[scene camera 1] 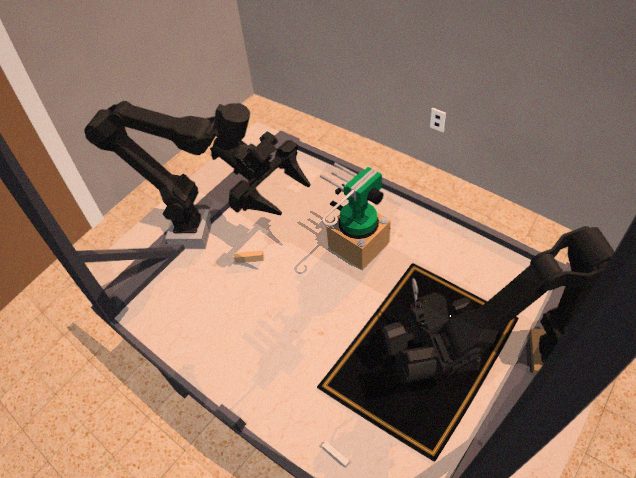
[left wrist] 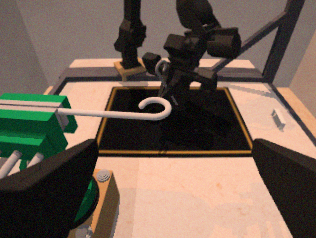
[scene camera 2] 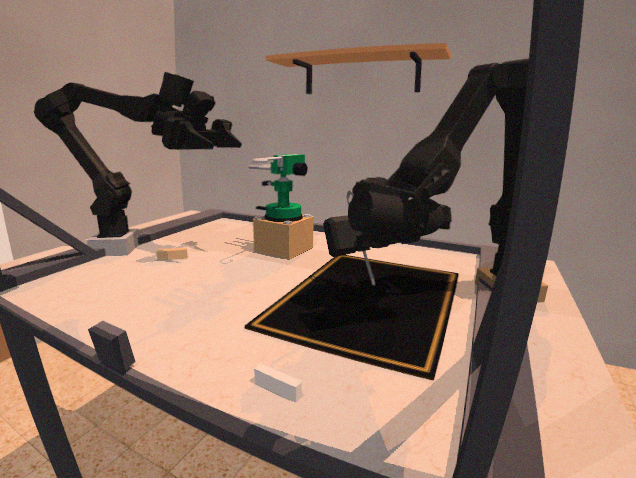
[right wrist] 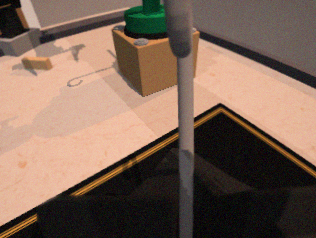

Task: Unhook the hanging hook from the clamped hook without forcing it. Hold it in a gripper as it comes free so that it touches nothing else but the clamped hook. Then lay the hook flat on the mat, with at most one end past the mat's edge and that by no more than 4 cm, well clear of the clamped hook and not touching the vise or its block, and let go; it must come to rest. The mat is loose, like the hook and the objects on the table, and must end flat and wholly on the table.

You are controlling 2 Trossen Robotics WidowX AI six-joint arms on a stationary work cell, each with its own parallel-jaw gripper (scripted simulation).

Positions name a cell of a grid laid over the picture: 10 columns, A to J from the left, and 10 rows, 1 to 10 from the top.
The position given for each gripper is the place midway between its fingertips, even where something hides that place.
In view: the left gripper (scene camera 1: E5), the right gripper (scene camera 1: G7), a white block (scene camera 2: E8), a mat (scene camera 2: G7) and a dark frame post (scene camera 1: J8).
The mat shows as well in scene camera 1 (scene camera 1: G9) and in the left wrist view (left wrist: G6). The left gripper also shows in the left wrist view (left wrist: F7) and in scene camera 2 (scene camera 2: D4). The right gripper also shows in the left wrist view (left wrist: F5), in scene camera 2 (scene camera 2: F6) and in the right wrist view (right wrist: F7). The right wrist view misses the white block: it is out of frame.
